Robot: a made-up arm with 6 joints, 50 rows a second.
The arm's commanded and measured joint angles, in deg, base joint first. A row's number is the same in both.
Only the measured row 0 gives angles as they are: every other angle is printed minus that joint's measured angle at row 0.
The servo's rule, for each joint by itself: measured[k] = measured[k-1] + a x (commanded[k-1-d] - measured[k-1]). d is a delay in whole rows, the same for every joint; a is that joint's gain. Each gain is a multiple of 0.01, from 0.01 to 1. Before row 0 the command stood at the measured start. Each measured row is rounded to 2 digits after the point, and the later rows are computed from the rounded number. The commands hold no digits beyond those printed.
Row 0, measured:
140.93 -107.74 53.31 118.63 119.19 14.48
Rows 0 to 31, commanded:
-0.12 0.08 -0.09 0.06 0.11 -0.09
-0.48 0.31 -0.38 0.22 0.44 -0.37
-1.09 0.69 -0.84 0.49 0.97 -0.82
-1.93 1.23 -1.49 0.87 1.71 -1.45
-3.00 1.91 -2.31 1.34 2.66 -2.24
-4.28 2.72 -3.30 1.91 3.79 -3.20
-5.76 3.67 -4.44 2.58 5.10 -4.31
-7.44 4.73 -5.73 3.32 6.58 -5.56
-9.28 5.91 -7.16 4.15 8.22 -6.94
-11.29 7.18 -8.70 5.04 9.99 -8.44
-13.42 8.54 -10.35 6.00 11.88 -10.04
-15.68 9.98 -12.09 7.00 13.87 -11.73
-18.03 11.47 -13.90 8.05 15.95 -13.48
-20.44 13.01 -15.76 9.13 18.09 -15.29
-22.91 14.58 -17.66 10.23 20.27 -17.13
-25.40 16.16 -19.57 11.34 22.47 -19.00
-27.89 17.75 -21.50 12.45 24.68 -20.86
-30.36 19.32 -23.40 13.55 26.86 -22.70
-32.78 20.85 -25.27 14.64 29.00 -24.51
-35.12 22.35 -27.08 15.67 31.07 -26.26
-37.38 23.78 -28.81 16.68 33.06 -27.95
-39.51 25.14 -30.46 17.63 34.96 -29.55
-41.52 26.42 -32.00 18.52 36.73 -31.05
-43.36 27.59 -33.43 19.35 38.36 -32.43
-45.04 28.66 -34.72 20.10 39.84 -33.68
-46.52 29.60 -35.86 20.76 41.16 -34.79
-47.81 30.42 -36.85 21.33 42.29 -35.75
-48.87 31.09 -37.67 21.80 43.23 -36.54
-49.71 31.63 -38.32 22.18 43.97 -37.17
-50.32 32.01 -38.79 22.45 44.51 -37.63
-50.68 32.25 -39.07 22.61 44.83 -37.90
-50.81 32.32 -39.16 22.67 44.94 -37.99
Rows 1 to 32, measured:
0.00 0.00 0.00 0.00 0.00 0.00
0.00 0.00 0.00 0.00 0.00 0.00
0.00 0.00 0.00 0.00 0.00 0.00
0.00 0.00 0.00 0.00 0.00 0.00
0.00 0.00 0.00 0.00 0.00 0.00
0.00 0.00 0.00 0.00 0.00 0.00
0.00 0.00 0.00 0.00 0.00 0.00
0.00 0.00 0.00 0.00 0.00 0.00
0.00 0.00 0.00 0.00 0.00 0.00
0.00 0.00 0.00 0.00 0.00 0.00
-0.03 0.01 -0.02 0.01 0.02 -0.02
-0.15 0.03 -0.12 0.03 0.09 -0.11
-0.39 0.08 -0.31 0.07 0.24 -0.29
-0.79 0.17 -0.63 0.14 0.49 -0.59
-1.36 0.31 -1.08 0.25 0.86 -1.02
-2.12 0.50 -1.68 0.40 1.36 -1.59
-3.07 0.75 -2.43 0.60 2.00 -2.30
-4.21 1.07 -3.32 0.84 2.78 -3.15
-5.53 1.46 -4.36 1.14 3.70 -4.14
-7.03 1.92 -5.53 1.49 4.77 -5.26
-8.69 2.45 -6.83 1.90 5.98 -6.50
-10.51 3.05 -8.25 2.36 7.32 -7.86
-12.47 3.72 -9.78 2.87 8.79 -9.32
-14.54 4.46 -11.39 3.43 10.37 -10.87
-16.72 5.27 -13.08 4.04 12.05 -12.50
-18.98 6.14 -14.83 4.70 13.82 -14.19
-21.30 7.07 -16.63 5.40 15.67 -15.92
-23.66 8.05 -18.46 6.13 17.57 -17.68
-26.03 9.07 -20.30 6.90 19.51 -19.46
-28.39 10.13 -22.13 7.69 21.48 -21.23
-30.73 11.22 -23.93 8.50 23.45 -22.98
-33.01 12.33 -25.69 9.32 25.41 -24.69
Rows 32 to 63, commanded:
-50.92 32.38 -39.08 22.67 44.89 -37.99
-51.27 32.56 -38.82 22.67 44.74 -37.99
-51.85 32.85 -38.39 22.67 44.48 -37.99
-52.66 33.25 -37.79 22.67 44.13 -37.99
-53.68 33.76 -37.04 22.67 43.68 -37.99
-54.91 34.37 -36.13 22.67 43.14 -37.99
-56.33 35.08 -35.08 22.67 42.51 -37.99
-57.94 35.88 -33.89 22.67 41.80 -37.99
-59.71 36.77 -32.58 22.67 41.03 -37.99
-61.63 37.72 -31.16 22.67 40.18 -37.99
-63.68 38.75 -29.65 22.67 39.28 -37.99
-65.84 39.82 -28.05 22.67 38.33 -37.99
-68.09 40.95 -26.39 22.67 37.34 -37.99
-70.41 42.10 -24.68 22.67 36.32 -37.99
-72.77 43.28 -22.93 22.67 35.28 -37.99
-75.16 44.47 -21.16 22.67 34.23 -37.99
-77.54 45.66 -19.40 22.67 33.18 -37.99
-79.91 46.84 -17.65 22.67 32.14 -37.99
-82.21 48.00 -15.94 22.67 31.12 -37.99
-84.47 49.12 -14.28 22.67 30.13 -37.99
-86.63 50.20 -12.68 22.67 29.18 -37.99
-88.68 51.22 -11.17 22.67 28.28 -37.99
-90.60 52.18 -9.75 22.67 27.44 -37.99
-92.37 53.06 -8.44 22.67 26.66 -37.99
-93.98 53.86 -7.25 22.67 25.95 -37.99
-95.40 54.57 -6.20 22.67 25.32 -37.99
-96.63 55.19 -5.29 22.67 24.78 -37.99
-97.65 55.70 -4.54 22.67 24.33 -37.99
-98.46 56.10 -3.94 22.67 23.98 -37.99
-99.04 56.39 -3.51 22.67 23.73 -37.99
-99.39 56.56 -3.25 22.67 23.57 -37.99
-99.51 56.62 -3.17 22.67 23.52 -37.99
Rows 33 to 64, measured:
-35.22 13.46 -27.39 10.15 27.33 -26.34
-37.34 14.59 -29.02 10.98 29.21 -27.92
-39.34 15.72 -30.56 11.80 31.02 -29.42
-41.21 16.83 -31.99 12.61 32.74 -30.82
-42.93 17.92 -33.30 13.39 34.36 -32.10
-44.47 18.97 -34.48 14.15 35.87 -33.25
-45.83 19.98 -35.52 14.87 37.25 -34.27
-47.00 20.94 -36.40 15.55 38.48 -35.14
-47.96 21.84 -37.12 16.19 39.56 -35.86
-48.70 22.68 -37.67 16.77 40.47 -36.41
-49.28 23.46 -38.05 17.30 41.22 -36.82
-49.80 24.19 -38.26 17.78 41.82 -37.12
-50.33 24.88 -38.30 18.22 42.27 -37.35
-50.94 25.55 -38.16 18.62 42.59 -37.52
-51.65 26.21 -37.86 18.98 42.78 -37.64
-52.50 26.86 -37.39 19.31 42.84 -37.73
-53.50 27.52 -36.77 19.61 42.78 -37.80
-54.65 28.19 -35.99 19.89 42.61 -37.85
-55.97 28.88 -35.07 20.14 42.34 -37.89
-57.44 29.59 -34.01 20.37 41.97 -37.92
-59.06 30.32 -32.83 20.58 41.51 -37.94
-60.82 31.08 -31.54 20.77 40.97 -37.95
-62.71 31.87 -30.15 20.94 40.35 -37.96
-64.71 32.69 -28.67 21.10 39.66 -37.97
-66.81 33.54 -27.12 21.24 38.92 -37.98
-68.98 34.41 -25.51 21.37 38.12 -37.98
-71.21 35.31 -23.86 21.49 37.28 -37.98
-73.47 36.23 -22.18 21.60 36.41 -37.98
-75.74 37.17 -20.50 21.70 35.51 -37.98
-78.01 38.13 -18.82 21.79 34.60 -37.98
-80.25 39.10 -17.16 21.87 33.68 -37.98
-82.44 40.07 -15.54 21.94 32.76 -37.98

